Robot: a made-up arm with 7 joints. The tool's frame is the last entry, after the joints.
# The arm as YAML. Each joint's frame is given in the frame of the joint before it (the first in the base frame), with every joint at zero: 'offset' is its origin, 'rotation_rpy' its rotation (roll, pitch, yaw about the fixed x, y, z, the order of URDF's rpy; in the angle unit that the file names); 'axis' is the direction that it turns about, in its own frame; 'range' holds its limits. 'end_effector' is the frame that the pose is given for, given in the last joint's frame.
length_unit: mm
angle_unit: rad
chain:
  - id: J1
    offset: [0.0, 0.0, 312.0]
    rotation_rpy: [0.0, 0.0, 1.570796]
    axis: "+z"
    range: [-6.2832, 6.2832]
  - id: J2
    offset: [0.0, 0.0, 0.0]
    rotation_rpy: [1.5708, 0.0, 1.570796]
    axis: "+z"
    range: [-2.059, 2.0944]
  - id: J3
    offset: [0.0, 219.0, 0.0]
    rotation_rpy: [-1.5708, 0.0, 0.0]
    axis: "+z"
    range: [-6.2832, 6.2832]
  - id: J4
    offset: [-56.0, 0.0, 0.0]
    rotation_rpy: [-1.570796, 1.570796, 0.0]
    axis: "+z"
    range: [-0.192, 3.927]
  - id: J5
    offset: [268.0, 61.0, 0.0]
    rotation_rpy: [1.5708, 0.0, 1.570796]
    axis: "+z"
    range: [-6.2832, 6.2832]
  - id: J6
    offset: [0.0, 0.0, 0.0]
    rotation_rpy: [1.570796, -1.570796, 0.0]
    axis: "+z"
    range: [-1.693, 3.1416]
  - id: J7
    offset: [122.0, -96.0, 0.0]
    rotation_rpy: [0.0, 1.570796, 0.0]
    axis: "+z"
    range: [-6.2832, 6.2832]
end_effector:
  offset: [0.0, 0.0, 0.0]
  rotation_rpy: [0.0, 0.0, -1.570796]
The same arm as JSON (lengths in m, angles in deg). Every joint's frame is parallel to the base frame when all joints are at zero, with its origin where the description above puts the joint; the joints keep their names.
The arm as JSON. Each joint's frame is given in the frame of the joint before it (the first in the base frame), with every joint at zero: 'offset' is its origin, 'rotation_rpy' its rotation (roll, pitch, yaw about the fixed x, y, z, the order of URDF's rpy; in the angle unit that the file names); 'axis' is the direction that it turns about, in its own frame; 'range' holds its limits. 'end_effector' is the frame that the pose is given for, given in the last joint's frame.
{"length_unit": "m", "angle_unit": "deg", "chain": [
  {"id": "J1", "offset": [0.0, 0.0, 0.312], "rotation_rpy": [0.0, 0.0, 0.0], "axis": [0.0, 0.0, 1.0], "range": [-360.0, 360.0]},
  {"id": "J2", "offset": [0.0, 0.0, 0.0], "rotation_rpy": [0.0, 0.0, 0.0], "axis": [0.0, 1.0, 0.0], "range": [-117.97, 120.0]},
  {"id": "J3", "offset": [0.0, 0.0, 0.219], "rotation_rpy": [0.0, 0.0, 0.0], "axis": [0.0, 0.0, 1.0], "range": [-360.0, 360.0]},
  {"id": "J4", "offset": [0.056, 0.0, 0.0], "rotation_rpy": [0.0, 0.0, 0.0], "axis": [0.0, -1.0, 0.0], "range": [-11.0, 225.0]},
  {"id": "J5", "offset": [0.061, 0.0, -0.268], "rotation_rpy": [0.0, 0.0, 0.0], "axis": [0.0, 0.0, -1.0], "range": [-360.0, 360.0]},
  {"id": "J6", "offset": [0.0, 0.0, 0.0], "rotation_rpy": [0.0, 0.0, 0.0], "axis": [0.0, 1.0, 0.0], "range": [-97.0, 180.0]},
  {"id": "J7", "offset": [0.096, 0.0, -0.122], "rotation_rpy": [0.0, 0.0, 0.0], "axis": [0.0, 0.0, -1.0], "range": [-360.0, 360.0]}
], "end_effector": {"offset": [0.0, 0.0, 0.0], "rotation_rpy": [-180.0, 0.0, 0.0]}}

